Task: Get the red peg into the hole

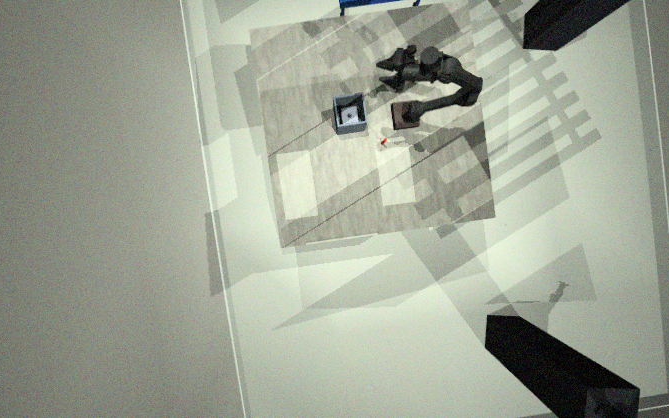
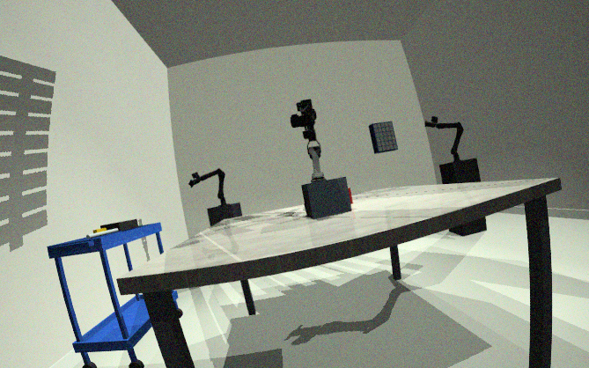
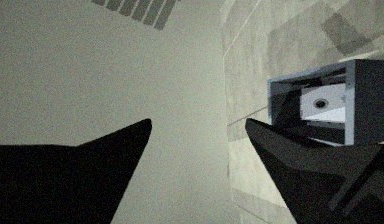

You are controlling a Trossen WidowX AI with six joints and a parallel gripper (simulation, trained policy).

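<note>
Now: the red peg 39 cm below my gripper tip, 16 cm to the left of it and 12 cm behind it. Round my gripper tip: grey plate (38 cm below, 8 cm ahead, 3 cm to the left).
</note>
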